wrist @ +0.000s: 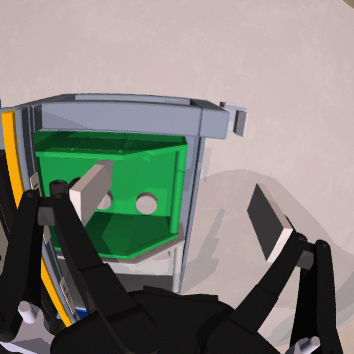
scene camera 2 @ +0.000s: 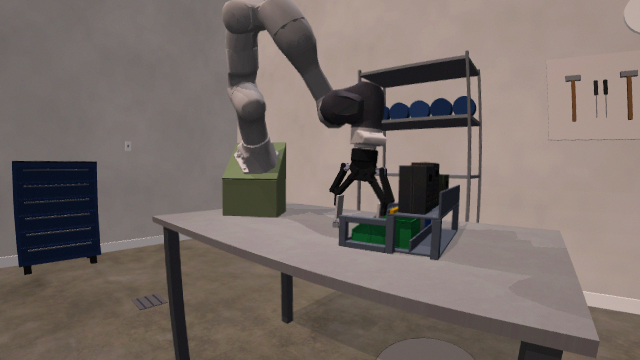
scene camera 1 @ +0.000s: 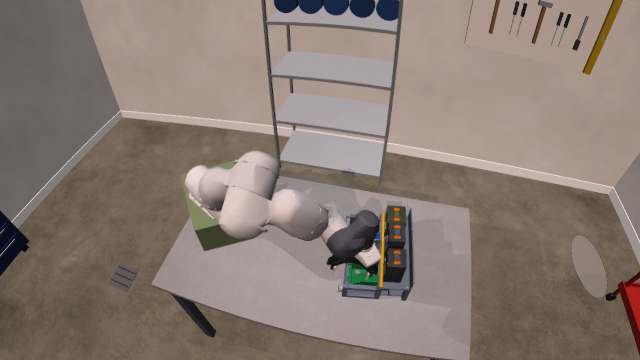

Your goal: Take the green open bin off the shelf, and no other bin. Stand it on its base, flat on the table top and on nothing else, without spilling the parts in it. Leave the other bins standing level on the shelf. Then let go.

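The green open bin [scene camera 1: 356,279] [scene camera 2: 370,233] [wrist: 145,170] stands in the lower tier of the grey shelf [scene camera 1: 411,260] [scene camera 2: 390,235] [wrist: 130,117], at the end nearest the scene cameras. Two round grey parts show on its floor in the wrist view; a finger partly covers one. My gripper [scene camera 1: 350,269] [scene camera 2: 359,212] [wrist: 183,184] is open and empty. In the wrist view one finger pad overlaps the bin's inside; the other is outside the shelf's open side, over the table. Whether the first pad is below the bin's rim is unclear. A light grey bin [wrist: 150,267] stands beside the green one.
A blue bin [scene camera 1: 377,235] [wrist: 81,314] is farther along the lower tier. Black cases [scene camera 1: 395,265] [scene camera 2: 417,187] with orange latches stand on the upper tier behind a yellow strip [scene camera 1: 382,250] [wrist: 12,155]. A small bracket [scene camera 2: 336,224] [wrist: 240,120] sticks out at the shelf's corner.
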